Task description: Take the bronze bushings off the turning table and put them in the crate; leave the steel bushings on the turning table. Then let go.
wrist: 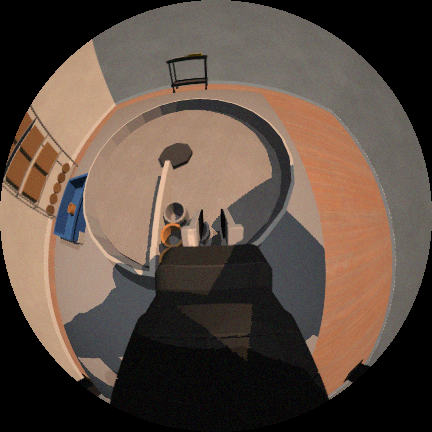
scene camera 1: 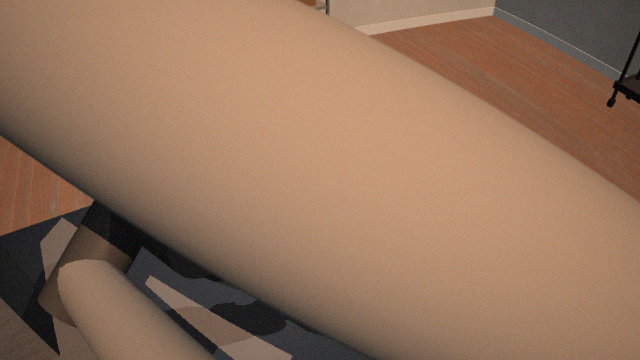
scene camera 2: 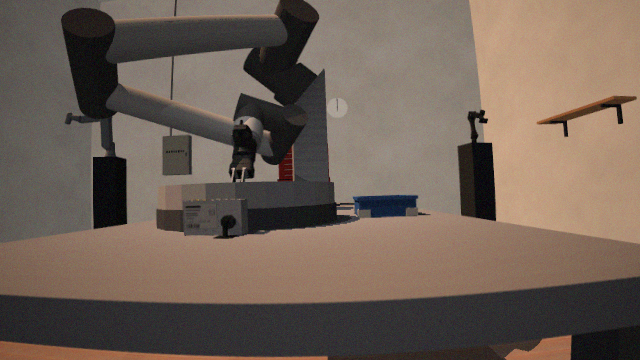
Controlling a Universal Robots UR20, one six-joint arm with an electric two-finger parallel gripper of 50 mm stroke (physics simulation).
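Frame: origin at the arm's base, x right, y ahead, z up, level; millimetres.
Where they show: gripper, fingertip midpoint: [wrist: 211,217]; arm's base, origin of the base link: [scene camera 2: 306,95].
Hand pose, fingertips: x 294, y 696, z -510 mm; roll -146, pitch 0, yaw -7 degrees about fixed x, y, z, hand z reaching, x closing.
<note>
Things, the pixels of their centre, and the offset from my fingertips. "spot": a spot on its surface instead.
- blue crate, body centre: [scene camera 2: 382,205] [wrist: 72,207] dx -399, dy +120, dz -65 mm
- dark hub, body centre: [wrist: 175,154] dx -47, dy +147, dz -33 mm
- grey box, surface spot: [scene camera 2: 200,217] spot: dx +13, dy +395, dz -60 mm
In the wrist view, a bronze bushing [wrist: 163,235] stands on the turning table [wrist: 225,140] [scene camera 2: 280,194], left of my gripper [wrist: 211,217] [scene camera 2: 238,176]. Part of another bronze bushing [wrist: 163,253] shows below it, mostly hidden by the gripper body. A steel bushing [wrist: 167,210] stands just above the first bronze one. Part of another steel bushing [wrist: 205,233] shows low at my fingers, partly hidden. My gripper is partly open, low over the turning table, with a gap between its fingers. The blue crate [wrist: 62,222] [scene camera 2: 385,206] holds a bronze bushing [wrist: 72,209].
An upright divider [wrist: 158,205] [scene camera 2: 312,135] stands on the turning table left of the bushings, running from the dark hub [wrist: 175,154]. A raised rim surrounds the turning table. A grey box [scene camera 2: 200,217] with a knob stands before it. The arm hides much of scene camera 1's view.
</note>
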